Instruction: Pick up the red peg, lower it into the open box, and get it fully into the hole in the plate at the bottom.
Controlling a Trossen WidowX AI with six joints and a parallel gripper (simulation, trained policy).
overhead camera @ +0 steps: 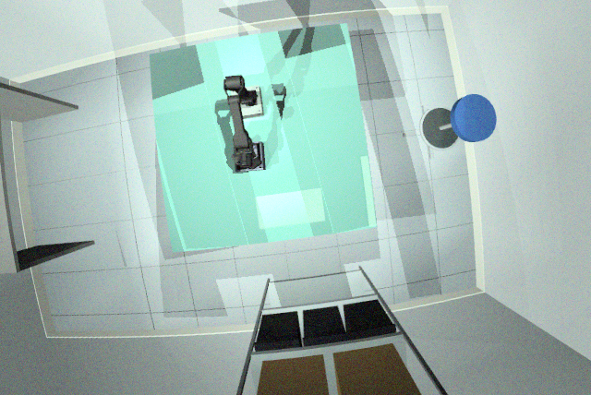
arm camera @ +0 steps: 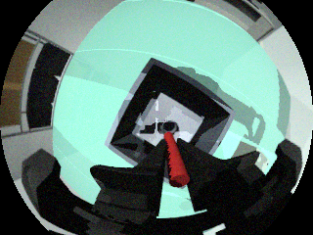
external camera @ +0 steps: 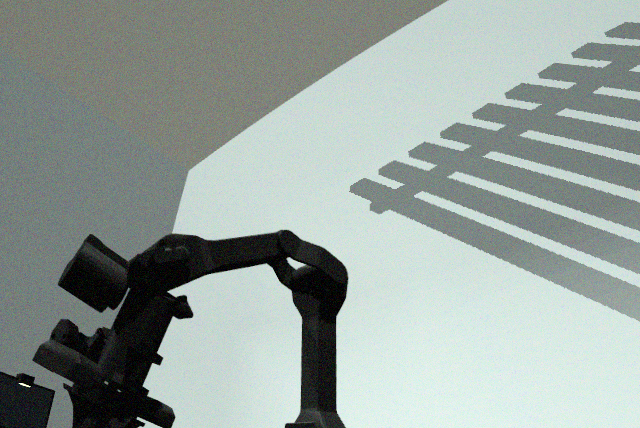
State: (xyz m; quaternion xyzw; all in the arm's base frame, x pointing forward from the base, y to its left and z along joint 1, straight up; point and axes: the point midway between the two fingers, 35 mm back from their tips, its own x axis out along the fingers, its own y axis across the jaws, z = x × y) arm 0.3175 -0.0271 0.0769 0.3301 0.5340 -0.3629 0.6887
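Now: the red peg 1 cm above my gripper tip. Also, from my gripper tip: dark box: 1 cm to the right, 9 cm below.
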